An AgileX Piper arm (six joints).
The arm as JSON. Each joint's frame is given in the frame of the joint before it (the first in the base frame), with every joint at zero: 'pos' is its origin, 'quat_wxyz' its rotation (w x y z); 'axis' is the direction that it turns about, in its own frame. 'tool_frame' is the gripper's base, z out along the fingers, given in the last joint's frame.
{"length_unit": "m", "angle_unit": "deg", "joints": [
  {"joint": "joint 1", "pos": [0.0, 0.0, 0.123], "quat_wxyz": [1.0, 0.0, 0.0, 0.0], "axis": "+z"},
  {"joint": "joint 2", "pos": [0.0, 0.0, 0.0], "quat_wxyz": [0.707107, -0.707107, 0.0, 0.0], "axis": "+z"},
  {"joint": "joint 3", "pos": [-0.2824, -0.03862, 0.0], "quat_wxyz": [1.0, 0.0, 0.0, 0.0], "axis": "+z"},
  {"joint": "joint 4", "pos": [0.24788, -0.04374, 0.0], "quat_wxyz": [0.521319, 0.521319, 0.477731, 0.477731], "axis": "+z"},
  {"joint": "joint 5", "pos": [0.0, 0.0, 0.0], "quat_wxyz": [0.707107, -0.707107, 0.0, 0.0], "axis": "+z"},
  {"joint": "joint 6", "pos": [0.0, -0.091, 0.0], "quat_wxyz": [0.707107, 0.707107, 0.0, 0.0], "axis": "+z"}
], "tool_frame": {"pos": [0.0, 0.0, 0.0], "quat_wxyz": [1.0, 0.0, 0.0, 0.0]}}
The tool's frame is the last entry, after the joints.
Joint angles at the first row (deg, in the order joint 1, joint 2, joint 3, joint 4, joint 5, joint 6):
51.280 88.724 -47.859 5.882 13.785 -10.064
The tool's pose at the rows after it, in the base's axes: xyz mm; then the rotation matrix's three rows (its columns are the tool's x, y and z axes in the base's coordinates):
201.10, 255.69, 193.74; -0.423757, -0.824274, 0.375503; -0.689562, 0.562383, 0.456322; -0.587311, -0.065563, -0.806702
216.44, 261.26, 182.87; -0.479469, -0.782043, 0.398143; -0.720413, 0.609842, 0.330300; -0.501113, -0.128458, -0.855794
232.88, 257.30, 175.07; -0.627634, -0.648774, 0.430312; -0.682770, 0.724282, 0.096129; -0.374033, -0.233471, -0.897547
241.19, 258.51, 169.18; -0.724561, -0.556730, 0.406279; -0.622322, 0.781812, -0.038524; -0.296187, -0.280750, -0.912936
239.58, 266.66, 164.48; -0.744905, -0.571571, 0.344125; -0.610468, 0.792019, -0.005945; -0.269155, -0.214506, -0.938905
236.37, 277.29, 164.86; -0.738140, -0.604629, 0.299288; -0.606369, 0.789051, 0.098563; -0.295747, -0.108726, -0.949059
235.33, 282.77, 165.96; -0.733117, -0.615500, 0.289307; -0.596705, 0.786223, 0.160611; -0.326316, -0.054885, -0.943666
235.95, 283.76, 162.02; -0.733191, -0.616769, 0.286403; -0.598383, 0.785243, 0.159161; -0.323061, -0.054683, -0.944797
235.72, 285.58, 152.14; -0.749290, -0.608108, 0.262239; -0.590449, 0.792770, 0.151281; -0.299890, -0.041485, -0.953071
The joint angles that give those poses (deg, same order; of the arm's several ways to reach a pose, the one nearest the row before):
52.066 94.142 -51.775 -3.168 16.438 -2.108
52.066 98.728 -56.146 -16.696 22.722 11.731
52.067 103.018 -61.195 -28.585 35.864 28.325
52.067 106.457 -65.187 -29.582 44.193 33.754
52.066 107.840 -66.719 -23.375 43.895 30.053
52.066 107.950 -67.238 -15.856 39.957 24.564
52.067 107.851 -67.243 -12.378 37.150 22.232
52.065 108.496 -67.243 -12.377 36.682 22.230
52.067 110.022 -67.245 -11.078 36.331 22.231

